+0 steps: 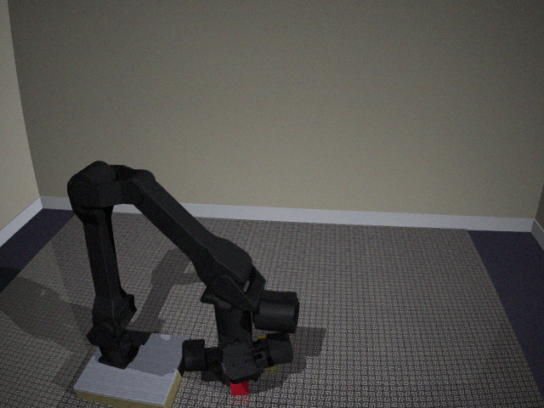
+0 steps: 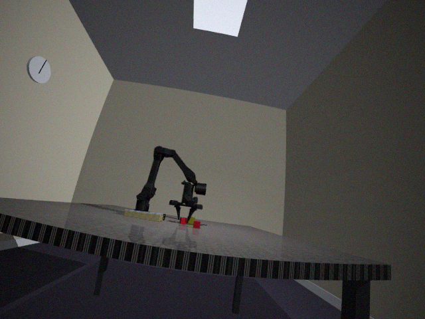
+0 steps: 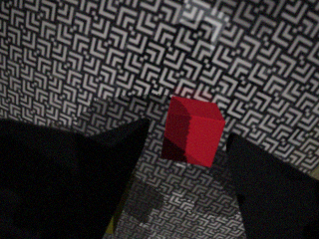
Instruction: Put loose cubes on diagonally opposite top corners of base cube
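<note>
Now: the yellow base cube 30 mm ahead of my gripper tip and 100 mm to the left of it.
</note>
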